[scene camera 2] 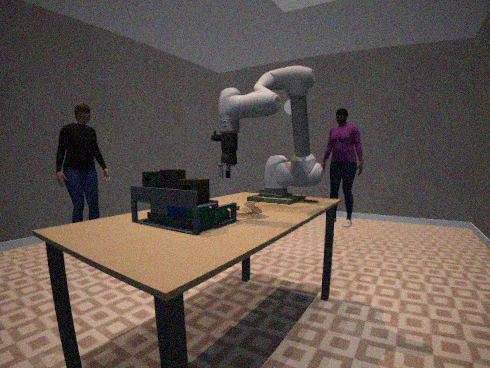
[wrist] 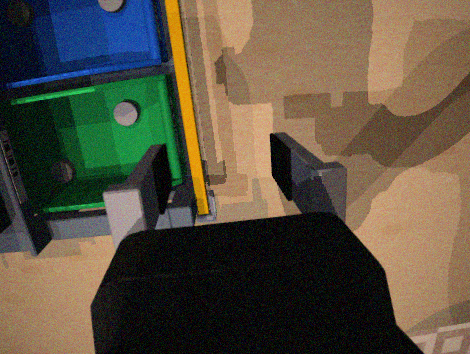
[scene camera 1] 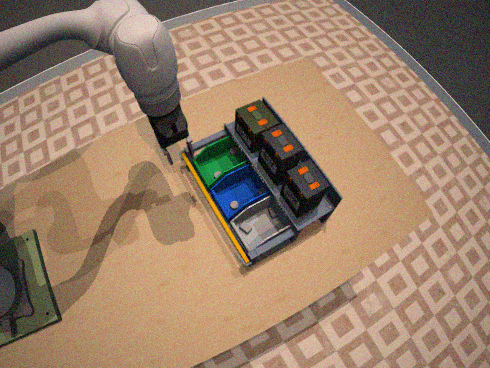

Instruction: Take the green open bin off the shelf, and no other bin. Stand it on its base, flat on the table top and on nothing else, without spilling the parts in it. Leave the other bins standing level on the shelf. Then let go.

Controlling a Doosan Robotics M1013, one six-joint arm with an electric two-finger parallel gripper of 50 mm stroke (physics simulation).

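Frame: origin at the arm's base, x right, y ahead, z up, level; centimetres.
Seen in the pictures: gripper, fingertip midpoint: [scene camera 2: 224, 177] [wrist: 220, 160] [scene camera 1: 181, 156]; arm's base, link origin: [scene camera 2: 275, 195] [scene camera 1: 6, 294].
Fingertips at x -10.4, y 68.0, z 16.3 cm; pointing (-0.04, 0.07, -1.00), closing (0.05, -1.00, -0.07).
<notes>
Pixels of each thing's top centre, then the offset from my fingertips to it. "spot": a spot on its surface instead. Level surfaces: height alone.
- green open bin, top centre: [wrist: 67, 153] [scene camera 1: 225, 153] [scene camera 2: 208, 205] dx -2.2, dy +13.2, dz -10.7 cm
- blue bin, top centre: [wrist: 33, 14] [scene camera 1: 245, 184] [scene camera 2: 188, 202] dx +8.9, dy +14.3, dz -10.7 cm
- grey bin, top centre: [scene camera 1: 268, 217] [scene camera 2: 170, 200] dx +20.0, dy +15.3, dz -10.7 cm
- shelf, surface spot: [scene camera 2: 165, 196] spot: dx +4.1, dy +31.1, dz -5.7 cm
- table top, surface height: dz -18.8 cm
The green open bin [scene camera 1: 227, 156] [wrist: 102, 135] sits at one end of the lower shelf row, behind the yellow front rail [scene camera 1: 216, 205] [wrist: 183, 85]. Two round grey parts lie in it. The blue bin [scene camera 1: 242, 191] [wrist: 107, 35] stands beside it, and the grey bin [scene camera 1: 265, 224] stands beyond the blue one. The shelf [scene camera 2: 165, 196] stands on the table top [scene camera 1: 150, 300] [scene camera 2: 130, 260]. My gripper [scene camera 1: 180, 158] [scene camera 2: 225, 175] [wrist: 220, 160] is open and empty, above the green bin's end of the front rail. In the wrist view one finger covers part of the green bin's front corner.
Three dark boxes with orange marks [scene camera 1: 257, 120] [scene camera 1: 281, 149] [scene camera 1: 305, 184] stand on the raised rear tier. The robot's green base plate [scene camera 1: 44, 290] [scene camera 2: 285, 200] is on the table. A person in black [scene camera 2: 80, 150] and one in purple [scene camera 2: 342, 142] stand beyond the table.
</notes>
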